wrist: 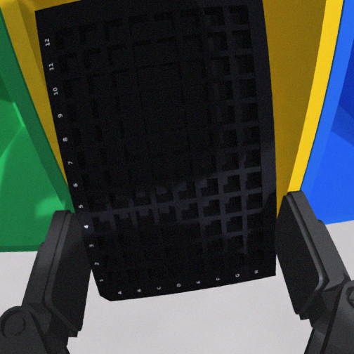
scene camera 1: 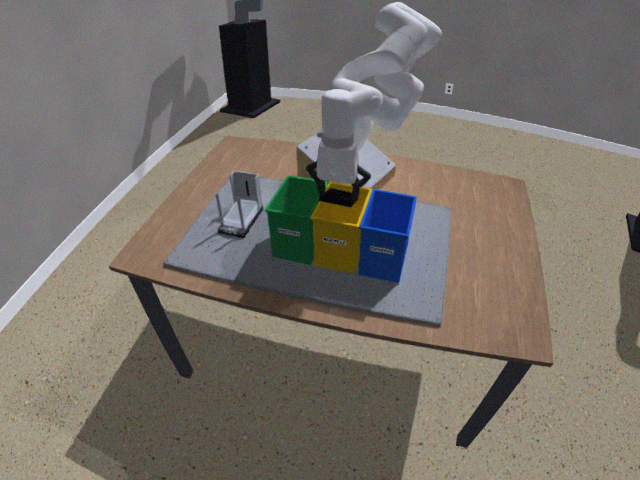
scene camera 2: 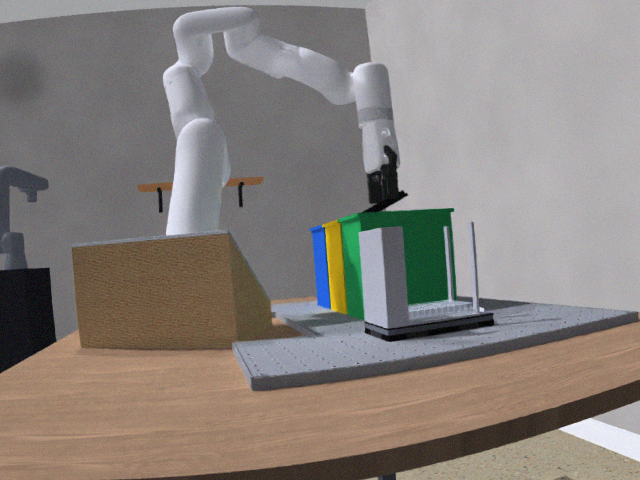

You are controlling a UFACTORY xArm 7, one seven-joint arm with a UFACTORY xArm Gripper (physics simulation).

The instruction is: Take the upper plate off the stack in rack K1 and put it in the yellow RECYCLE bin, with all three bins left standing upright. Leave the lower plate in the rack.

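Places are measured from the arm's base along level axes (x ahead, y left, z up), in metres.
Where they show: gripper, fingertip midpoint: (scene camera 1: 338, 196) (scene camera 2: 383, 201); arm's base, link origin: (scene camera 2: 188, 269).
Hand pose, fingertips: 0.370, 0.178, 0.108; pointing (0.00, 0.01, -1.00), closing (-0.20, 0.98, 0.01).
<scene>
Each offset is from my fingertips to the centre of the thing, as dx, dy, dz. Level surfaces: height alone.
My gripper (scene camera 1: 339, 193) (scene camera 2: 384, 196) (wrist: 180, 223) is shut on the black upper plate @[-0.022, -0.006, -0.017] (scene camera 1: 336, 198) (scene camera 2: 401, 195) (wrist: 170, 145), its fingers on the plate's two long sides. The plate is tilted and is at the mouth of the yellow RECYCLE bin @[-0.027, +0.001, -0.126] (scene camera 1: 336, 256) (scene camera 2: 335, 268) (wrist: 300, 75). In scene camera 2 its low end is partly hidden by the green bin's rim. The white lower plate (scene camera 1: 239, 213) (scene camera 2: 439, 310) lies in rack K1 @[+0.000, -0.363, -0.144] (scene camera 1: 237, 184) (scene camera 2: 381, 281). The yellow bin stands upright.
The green bin @[+0.000, -0.127, -0.126] (scene camera 1: 292, 245) (scene camera 2: 429, 258) (wrist: 25, 200) and the blue bin @[-0.054, +0.129, -0.126] (scene camera 1: 382, 263) (scene camera 2: 320, 268) (wrist: 345, 165) stand upright on either side of the yellow bin. Rack and bins stand on a grey perforated board @[dz -0.216] (scene camera 1: 206, 258) (scene camera 2: 310, 364) on the wooden table @[dz -0.229] (scene camera 1: 491, 289) (scene camera 2: 155, 413).
</scene>
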